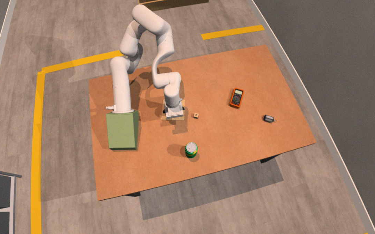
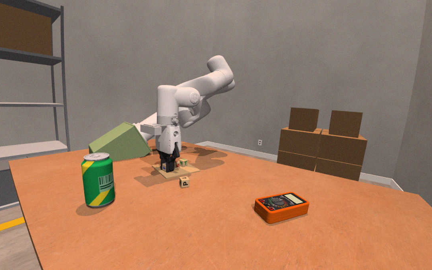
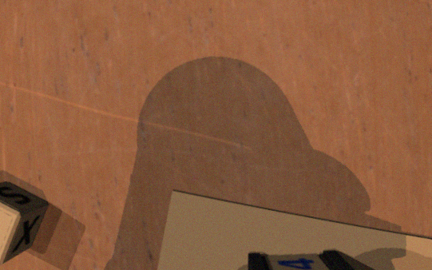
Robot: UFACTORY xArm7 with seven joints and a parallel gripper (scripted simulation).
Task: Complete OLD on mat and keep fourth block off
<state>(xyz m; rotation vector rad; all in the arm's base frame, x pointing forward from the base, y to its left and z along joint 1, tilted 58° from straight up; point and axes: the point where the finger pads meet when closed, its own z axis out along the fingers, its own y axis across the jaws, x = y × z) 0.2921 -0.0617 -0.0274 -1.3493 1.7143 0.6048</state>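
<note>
Right now the tan mat is 4 cm to the left of my hand and 2 cm below it. Round my hand: can (4 cm ahead, 25 cm to the right, 4 cm above); then block marked p (13 cm ahead, 4 cm to the right, 1 cm below); then small dark object (57 cm ahead, 17 cm to the right, 1 cm below).
</note>
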